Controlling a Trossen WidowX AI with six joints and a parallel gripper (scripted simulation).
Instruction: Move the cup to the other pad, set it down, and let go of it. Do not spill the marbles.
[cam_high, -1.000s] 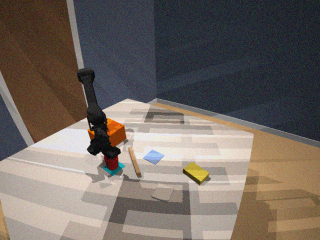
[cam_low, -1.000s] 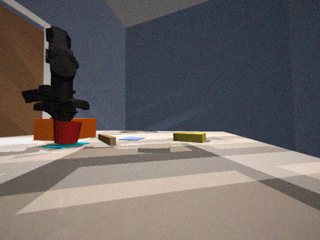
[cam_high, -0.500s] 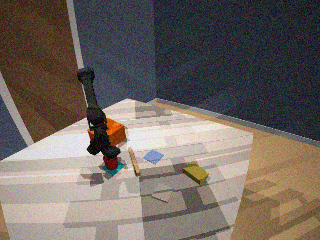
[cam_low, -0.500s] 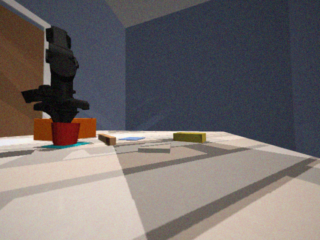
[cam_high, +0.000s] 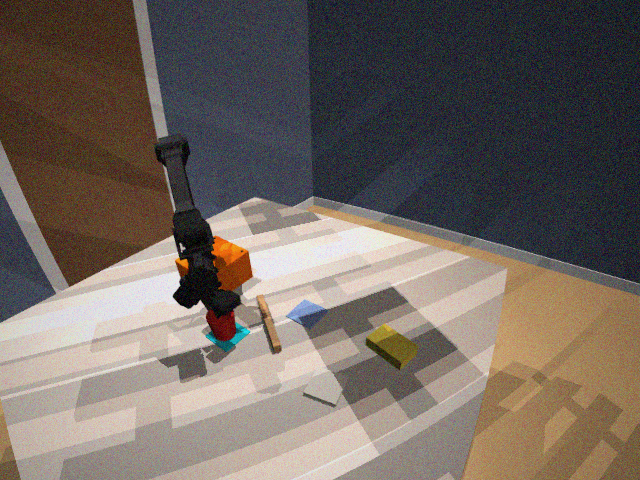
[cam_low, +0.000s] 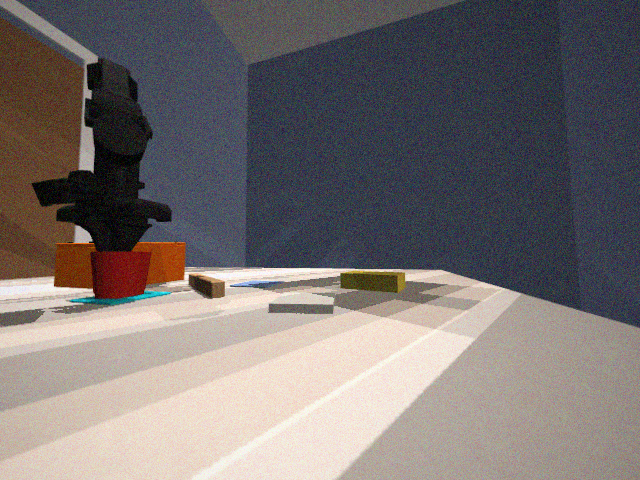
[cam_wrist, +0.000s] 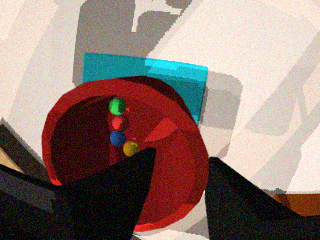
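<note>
The red cup is 30 mm ahead of my gripper tip and 10 mm below it. The rest, counted from my gripper tip: blue pad: 170 mm ahead, 190 mm to the left, 60 mm below; then wooden stick: 100 mm ahead, 90 mm to the left, 50 mm below; then cyan pad: 30 mm ahead, 60 mm below.
</note>
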